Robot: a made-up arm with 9 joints. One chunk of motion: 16 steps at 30 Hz.
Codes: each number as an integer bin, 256 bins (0 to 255) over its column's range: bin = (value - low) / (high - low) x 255, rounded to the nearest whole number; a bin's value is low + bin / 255 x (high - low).
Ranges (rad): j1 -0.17..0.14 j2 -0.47..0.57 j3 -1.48..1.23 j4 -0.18..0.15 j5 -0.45..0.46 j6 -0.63..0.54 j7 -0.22..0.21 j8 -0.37..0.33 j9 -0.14..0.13
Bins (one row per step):
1: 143 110 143 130 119 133 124 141 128
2: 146 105 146 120 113 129 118 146 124
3: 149 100 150 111 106 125 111 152 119
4: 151 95 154 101 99 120 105 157 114
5: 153 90 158 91 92 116 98 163 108
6: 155 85 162 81 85 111 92 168 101
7: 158 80 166 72 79 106 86 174 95
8: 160 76 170 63 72 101 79 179 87
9: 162 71 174 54 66 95 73 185 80
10: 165 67 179 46 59 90 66 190 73
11: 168 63 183 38 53 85 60 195 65
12: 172 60 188 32 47 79 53 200 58
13: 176 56 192 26 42 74 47 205 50
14: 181 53 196 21 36 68 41 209 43
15: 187 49 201 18 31 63 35 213 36
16: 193 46 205 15 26 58 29 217 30
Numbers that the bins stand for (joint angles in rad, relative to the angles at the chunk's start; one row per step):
1: 0.0038 -0.0214 0.0397 -0.0118 -0.0253 -0.0198 -0.0109 0.0171 -0.0045
2: 0.0075 -0.0418 0.0716 -0.0247 -0.0467 -0.0381 -0.0210 0.0308 -0.0087
3: 0.0111 -0.0622 0.1141 -0.0364 -0.0717 -0.0565 -0.0328 0.0473 -0.0140
4: 0.0136 -0.0825 0.1566 -0.0493 -0.0967 -0.0794 -0.0429 0.0610 -0.0193
5: 0.0160 -0.1029 0.1991 -0.0622 -0.1217 -0.0978 -0.0547 0.0775 -0.0256
6: 0.0184 -0.1233 0.2416 -0.0752 -0.1467 -0.1207 -0.0649 0.0912 -0.0331
7: 0.0221 -0.1437 0.2842 -0.0868 -0.1681 -0.1436 -0.0750 0.1076 -0.0394
8: 0.0245 -0.1600 0.3267 -0.0985 -0.1931 -0.1666 -0.0868 0.1214 -0.0479
9: 0.0269 -0.1804 0.3692 -0.1101 -0.2145 -0.1941 -0.0969 0.1378 -0.0553
10: 0.0306 -0.1967 0.4223 -0.1205 -0.2395 -0.2171 -0.1087 0.1516 -0.0627
11: 0.0342 -0.2131 0.4648 -0.1308 -0.2609 -0.2400 -0.1188 0.1653 -0.0712
12: 0.0391 -0.2253 0.5180 -0.1386 -0.2823 -0.2675 -0.1306 0.1790 -0.0786
13: 0.0440 -0.2416 0.5605 -0.1464 -0.3001 -0.2905 -0.1407 0.1927 -0.0871
14: 0.0500 -0.2538 0.6030 -0.1528 -0.3215 -0.3180 -0.1509 0.2037 -0.0945
15: 0.0573 -0.2702 0.6561 -0.1567 -0.3394 -0.3409 -0.1610 0.2147 -0.1019
16: 0.0646 -0.2824 0.6986 -0.1606 -0.3572 -0.3639 -0.1711 0.2257 -0.1082

